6 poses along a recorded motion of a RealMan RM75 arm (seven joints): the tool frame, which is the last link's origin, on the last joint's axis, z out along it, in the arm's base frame.
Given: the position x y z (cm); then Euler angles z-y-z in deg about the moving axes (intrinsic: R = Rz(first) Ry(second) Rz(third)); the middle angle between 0 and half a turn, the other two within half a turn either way.
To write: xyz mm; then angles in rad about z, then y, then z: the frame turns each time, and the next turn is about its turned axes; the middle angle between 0 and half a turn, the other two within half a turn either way. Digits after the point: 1 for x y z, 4 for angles.
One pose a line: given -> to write
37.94 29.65 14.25 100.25 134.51 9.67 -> 379.4 296.5 142.5 1.7497 2.3476 0.1688
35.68 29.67 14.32 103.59 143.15 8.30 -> 356.8 296.7 143.2 1.8080 2.4984 0.1449
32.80 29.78 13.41 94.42 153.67 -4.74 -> 328.0 297.8 134.1 1.6479 2.6820 -0.0827
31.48 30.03 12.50 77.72 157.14 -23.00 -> 314.8 300.3 125.0 1.3565 2.7426 -0.4014
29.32 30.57 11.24 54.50 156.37 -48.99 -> 293.2 305.7 112.4 0.9512 2.7292 -0.8550
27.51 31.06 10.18 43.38 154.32 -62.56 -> 275.1 310.6 101.8 0.7571 2.6934 -1.0919
